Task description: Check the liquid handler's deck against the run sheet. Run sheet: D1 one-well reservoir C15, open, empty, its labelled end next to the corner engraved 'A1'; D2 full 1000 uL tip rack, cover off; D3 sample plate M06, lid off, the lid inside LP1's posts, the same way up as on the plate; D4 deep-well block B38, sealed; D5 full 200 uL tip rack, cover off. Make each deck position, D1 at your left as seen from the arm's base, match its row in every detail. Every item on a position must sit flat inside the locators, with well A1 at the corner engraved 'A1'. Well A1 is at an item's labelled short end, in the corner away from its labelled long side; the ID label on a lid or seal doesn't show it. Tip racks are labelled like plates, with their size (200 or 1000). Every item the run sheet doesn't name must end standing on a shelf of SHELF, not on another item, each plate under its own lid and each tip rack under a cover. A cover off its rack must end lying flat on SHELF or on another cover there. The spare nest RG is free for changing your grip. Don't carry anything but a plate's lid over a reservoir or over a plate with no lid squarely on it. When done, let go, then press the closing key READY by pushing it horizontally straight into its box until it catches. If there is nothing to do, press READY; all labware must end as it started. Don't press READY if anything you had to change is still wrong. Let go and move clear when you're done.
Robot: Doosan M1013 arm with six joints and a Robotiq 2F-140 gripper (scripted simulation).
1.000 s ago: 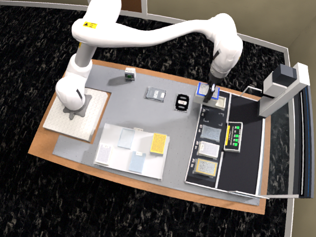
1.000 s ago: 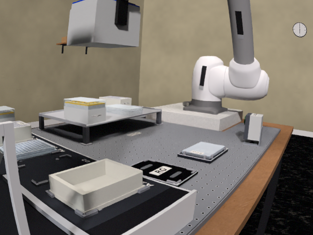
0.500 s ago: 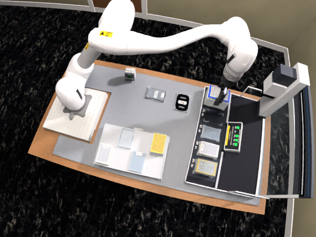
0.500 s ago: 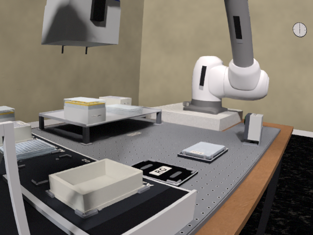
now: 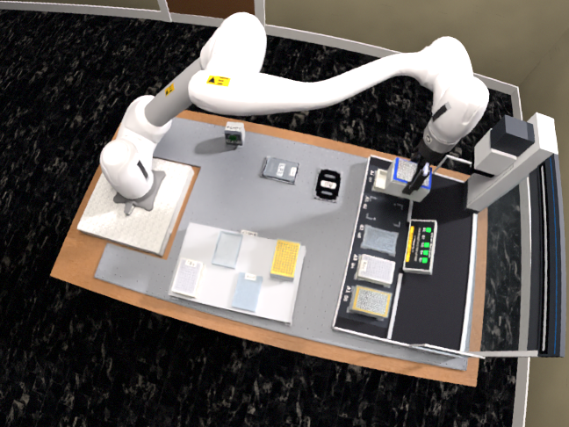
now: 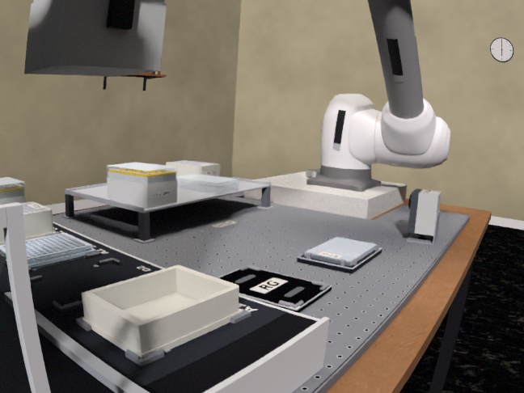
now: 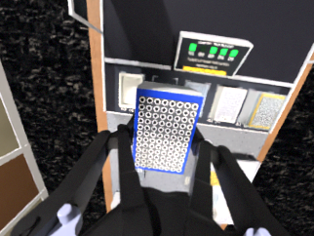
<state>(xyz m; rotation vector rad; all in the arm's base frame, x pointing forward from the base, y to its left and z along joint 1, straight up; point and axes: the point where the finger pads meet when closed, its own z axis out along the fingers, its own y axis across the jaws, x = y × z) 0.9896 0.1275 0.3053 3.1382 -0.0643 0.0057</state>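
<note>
Now: the blue-rimmed tip rack 1 cm to the right of my hand and 1 cm behind it. From my hand the other things lie so: white reservoir (29 cm below, 12 cm to the left, 1 cm ahead); RG nest (35 cm below, 24 cm behind, 8 cm to the left); clear plate (29 cm below, 12 cm to the right).
</note>
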